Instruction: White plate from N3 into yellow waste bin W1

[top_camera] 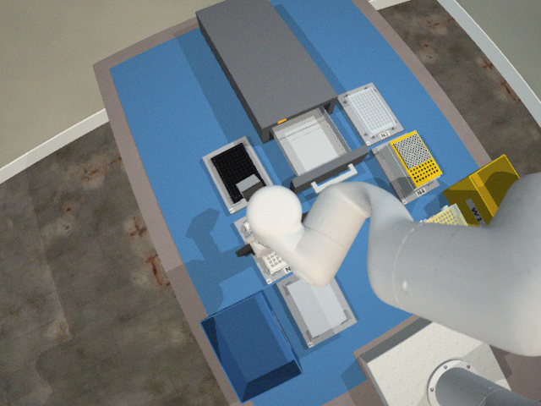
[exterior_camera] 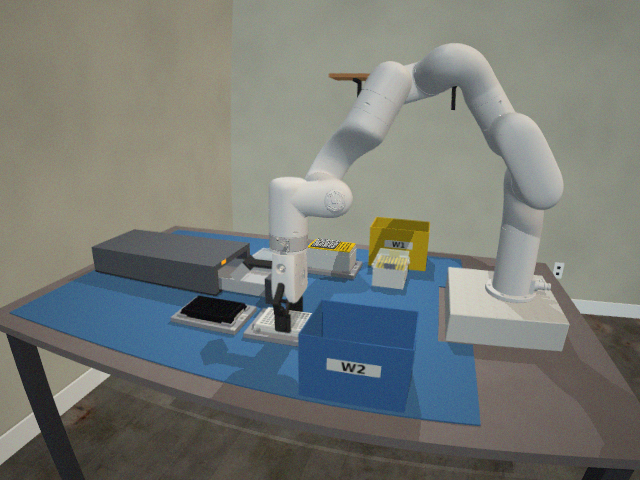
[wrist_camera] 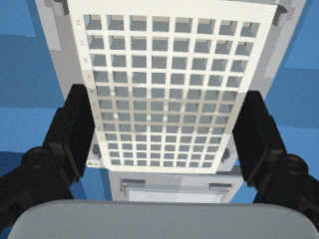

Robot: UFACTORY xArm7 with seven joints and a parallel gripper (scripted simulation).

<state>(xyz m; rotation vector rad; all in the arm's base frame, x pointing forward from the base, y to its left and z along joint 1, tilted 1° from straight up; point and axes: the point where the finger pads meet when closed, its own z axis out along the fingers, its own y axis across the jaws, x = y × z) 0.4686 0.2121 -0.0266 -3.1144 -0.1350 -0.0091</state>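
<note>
The nest N3 is 3 cm below my hand. Also, from my hand: white plate: 1 cm below; blue bin W2: 18 cm behind, 13 cm to the left, 1 cm above; black plate: 18 cm ahead, 1 cm to the left, 1 cm below.
</note>
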